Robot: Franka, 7 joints.
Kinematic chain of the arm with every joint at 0, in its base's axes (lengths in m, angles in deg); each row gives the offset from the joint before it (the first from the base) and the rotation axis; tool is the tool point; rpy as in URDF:
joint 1: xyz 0 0 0.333 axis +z
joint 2: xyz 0 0 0 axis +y
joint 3: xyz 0 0 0.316 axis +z
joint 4: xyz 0.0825 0 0 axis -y
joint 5: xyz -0.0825 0 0.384 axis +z
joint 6: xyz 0 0 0 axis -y
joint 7: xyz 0.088 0 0 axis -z
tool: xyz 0 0 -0.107 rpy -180 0 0
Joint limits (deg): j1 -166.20..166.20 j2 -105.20..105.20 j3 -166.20..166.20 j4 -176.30..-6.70 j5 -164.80..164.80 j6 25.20..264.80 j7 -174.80..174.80
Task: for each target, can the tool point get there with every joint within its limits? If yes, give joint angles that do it. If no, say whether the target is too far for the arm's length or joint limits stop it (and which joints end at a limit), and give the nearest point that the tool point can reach.
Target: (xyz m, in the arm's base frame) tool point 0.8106 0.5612 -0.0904
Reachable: no: too far | nearest point 0.6481 0.4487 -0.0055 | short by 0.215 m
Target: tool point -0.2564 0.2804 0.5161
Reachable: yes | joints 97.53 -13.77 14.01 -129.22 67.17 45.33 85.66
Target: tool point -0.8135 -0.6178 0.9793
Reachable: no: too far | nearest point -0.5774 -0.4385 0.7917 | short by 0.351 m
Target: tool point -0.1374 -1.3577 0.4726
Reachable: no: too far | nearest point -0.0859 -0.8491 0.4203 | short by 0.514 m
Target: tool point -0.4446 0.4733 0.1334
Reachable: yes | joints 140.22 57.13 3.64 -95.51 -123.89 63.78 -65.37
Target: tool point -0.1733 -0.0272 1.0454
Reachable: yes | joints 97.97 0.21 130.89 -31.87 53.71 238.45 -80.59
